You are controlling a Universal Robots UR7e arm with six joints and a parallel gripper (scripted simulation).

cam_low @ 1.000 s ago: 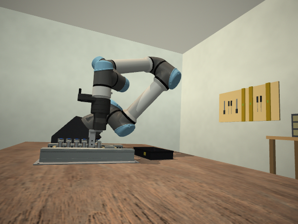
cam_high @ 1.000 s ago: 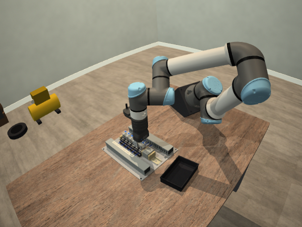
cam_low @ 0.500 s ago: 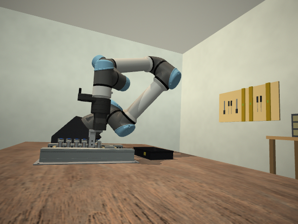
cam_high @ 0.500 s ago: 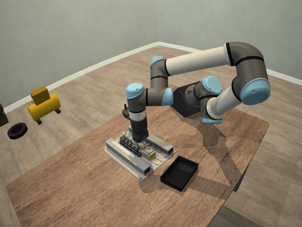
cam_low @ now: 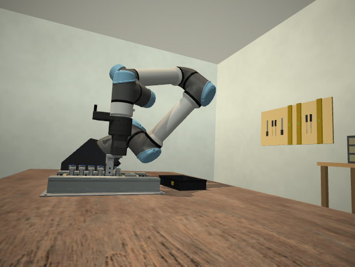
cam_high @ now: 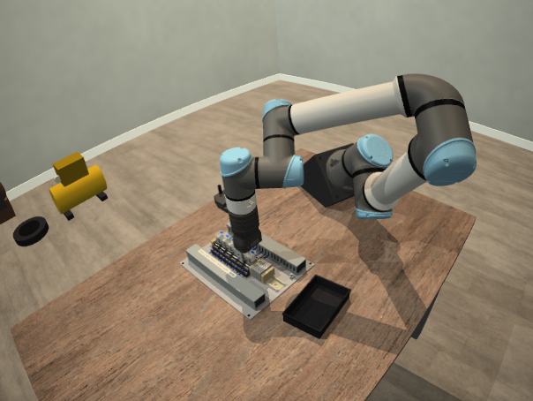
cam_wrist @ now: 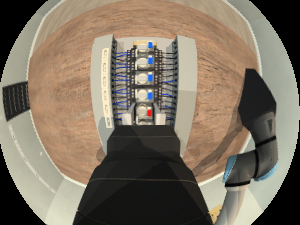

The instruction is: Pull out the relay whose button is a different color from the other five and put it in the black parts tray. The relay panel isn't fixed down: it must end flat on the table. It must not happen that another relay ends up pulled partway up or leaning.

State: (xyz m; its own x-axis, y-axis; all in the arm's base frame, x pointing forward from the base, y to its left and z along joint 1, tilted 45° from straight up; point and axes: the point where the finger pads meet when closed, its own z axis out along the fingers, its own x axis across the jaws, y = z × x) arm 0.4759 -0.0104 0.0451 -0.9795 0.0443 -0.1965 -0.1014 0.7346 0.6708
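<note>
Now: hand 10 mm above the red-button relay. Also, from my hand: grey relay panel (10 mm to the right, 40 mm below); black parts tray (30 mm behind, 260 mm to the left, 40 mm below).
</note>
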